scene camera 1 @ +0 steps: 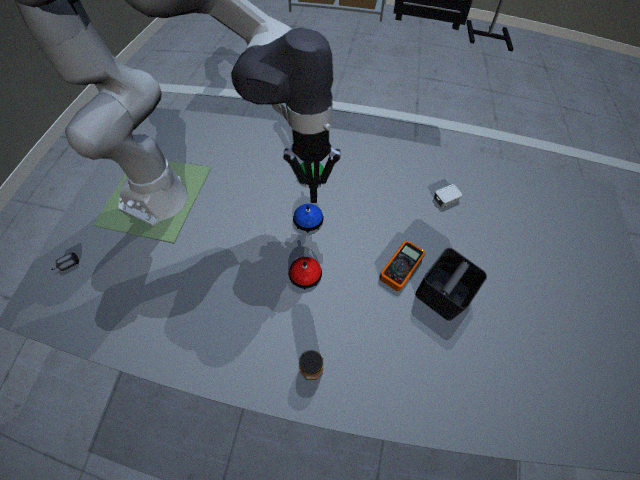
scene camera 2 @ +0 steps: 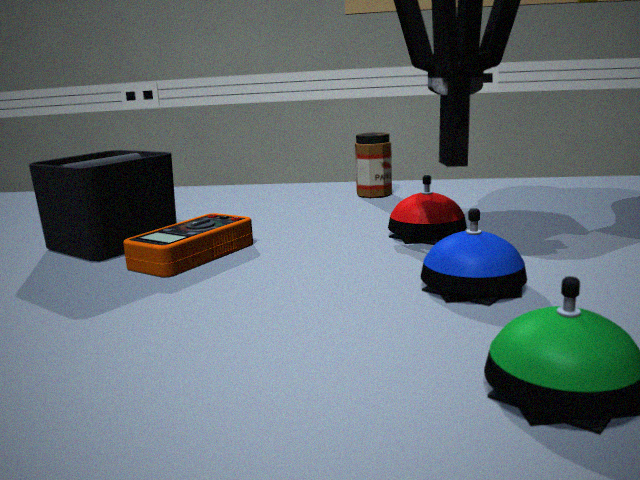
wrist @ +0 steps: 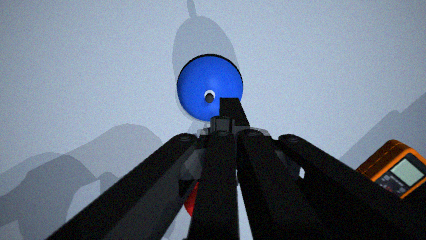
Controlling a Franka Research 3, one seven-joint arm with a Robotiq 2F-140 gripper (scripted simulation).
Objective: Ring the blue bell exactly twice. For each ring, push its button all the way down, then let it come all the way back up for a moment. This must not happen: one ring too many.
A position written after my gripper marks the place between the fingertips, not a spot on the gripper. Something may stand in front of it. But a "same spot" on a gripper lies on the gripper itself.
Labels:
my gripper: scene camera 1 314,198; scene camera 2; wrist
same spot on my gripper: (scene camera 2: 454,79) = (wrist: 243,125)

